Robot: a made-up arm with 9 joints. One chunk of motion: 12 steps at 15 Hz.
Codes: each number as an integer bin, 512 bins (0 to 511) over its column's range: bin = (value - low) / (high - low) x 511, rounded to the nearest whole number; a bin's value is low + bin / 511 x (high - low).
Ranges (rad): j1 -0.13..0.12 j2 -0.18..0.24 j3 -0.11..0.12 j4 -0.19..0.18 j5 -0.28..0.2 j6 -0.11..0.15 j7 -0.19..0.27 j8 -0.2..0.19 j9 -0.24..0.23
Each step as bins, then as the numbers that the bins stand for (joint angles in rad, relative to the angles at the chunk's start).
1 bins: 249 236 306 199 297 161 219 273 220
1 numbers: -0.0082 0.0140 0.0277 -0.0459 -0.0010 -0.0281 0.0071 0.0084 -0.0377
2 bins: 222 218 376 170 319 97 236 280 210
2 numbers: -0.0214 -0.0008 0.0592 -0.0669 0.0196 -0.0606 0.0224 0.0137 -0.0468
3 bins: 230 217 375 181 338 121 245 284 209
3 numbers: -0.0175 -0.0016 0.0588 -0.0589 0.0375 -0.0484 0.0305 0.0168 -0.0478
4 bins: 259 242 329 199 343 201 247 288 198
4 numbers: -0.0033 0.0189 0.0381 -0.0459 0.0422 -0.0077 0.0323 0.0198 -0.0579
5 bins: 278 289 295 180 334 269 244 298 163
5 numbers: 0.0060 0.0575 0.0228 -0.0597 0.0337 0.0269 0.0296 0.0274 -0.0901
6 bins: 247 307 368 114 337 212 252 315 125
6 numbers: -0.0092 0.0723 0.0556 -0.1075 0.0366 -0.0021 0.0368 0.0404 -0.1250
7 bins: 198 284 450 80 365 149 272 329 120
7 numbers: -0.0331 0.0534 0.0925 -0.1321 0.0629 -0.0342 0.0549 0.0511 -0.1296
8 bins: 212 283 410 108 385 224 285 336 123
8 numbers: -0.0263 0.0526 0.0745 -0.1118 0.0816 0.0040 0.0666 0.0564 -0.1269
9 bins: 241 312 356 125 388 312 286 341 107
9 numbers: -0.0121 0.0764 0.0502 -0.0995 0.0845 0.0487 0.0675 0.0603 -0.1416
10 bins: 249 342 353 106 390 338 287 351 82
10 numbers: -0.0082 0.1011 0.0489 -0.1132 0.0863 0.0620 0.0684 0.0679 -0.1646
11 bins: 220 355 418 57 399 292 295 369 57
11 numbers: -0.0224 0.1118 0.0781 -0.1487 0.0948 0.0386 0.0756 0.0816 -0.1876
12 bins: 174 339 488 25 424 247 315 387 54
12 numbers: -0.0449 0.0986 0.1096 -0.1719 0.1183 0.0157 0.0936 0.0954 -0.1903
